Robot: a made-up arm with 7 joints.
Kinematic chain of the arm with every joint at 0, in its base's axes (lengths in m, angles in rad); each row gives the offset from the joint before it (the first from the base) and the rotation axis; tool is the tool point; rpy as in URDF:
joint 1: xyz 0 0 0.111 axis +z
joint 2: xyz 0 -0.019 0.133 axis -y
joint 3: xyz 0 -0.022 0.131 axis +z
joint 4: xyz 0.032 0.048 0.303 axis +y
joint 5: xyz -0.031 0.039 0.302 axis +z
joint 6: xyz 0 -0.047 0.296 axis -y
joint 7: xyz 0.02 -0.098 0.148 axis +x
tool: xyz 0 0 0 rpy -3.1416 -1.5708 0
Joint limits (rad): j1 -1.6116..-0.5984 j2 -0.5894..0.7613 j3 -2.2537..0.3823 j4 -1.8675..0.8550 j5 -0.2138..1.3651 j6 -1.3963..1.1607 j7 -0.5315..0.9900
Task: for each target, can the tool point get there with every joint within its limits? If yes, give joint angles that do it. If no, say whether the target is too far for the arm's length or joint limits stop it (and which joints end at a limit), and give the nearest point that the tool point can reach.
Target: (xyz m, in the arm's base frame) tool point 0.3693 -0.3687 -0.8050
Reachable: no: joint limits stop it (at a limit: joint 1, joint 2, joint 3, joint 4, joint 5) | nearest point 0.4082 -0.3327 0.1073 | short by 0.914 m
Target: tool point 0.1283 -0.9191 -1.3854
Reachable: no: too far | nearest point 0.4211 -0.3433 0.1080 | short by 1.627 m
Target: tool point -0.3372 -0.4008 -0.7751
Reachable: no: joint limits stop it (at a limit: joint 1, joint 2, joint 3, joint 4, joint 5) | nearest point -0.5126 0.0041 -0.0725 | short by 0.830 m
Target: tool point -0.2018 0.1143 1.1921
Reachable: yes | joints -0.9085 -0.3663 -0.0166 -1.1343 0.0095 -0.8908 0.2440
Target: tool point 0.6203 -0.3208 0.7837
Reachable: yes | joints -1.5015 -0.2189 -1.8499 -1.5201 0.8159 -0.5025 0.8700
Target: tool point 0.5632 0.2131 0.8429
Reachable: yes | joints -1.5023 -0.3105 -1.1435 -1.4393 0.3543 0.3779 0.8279
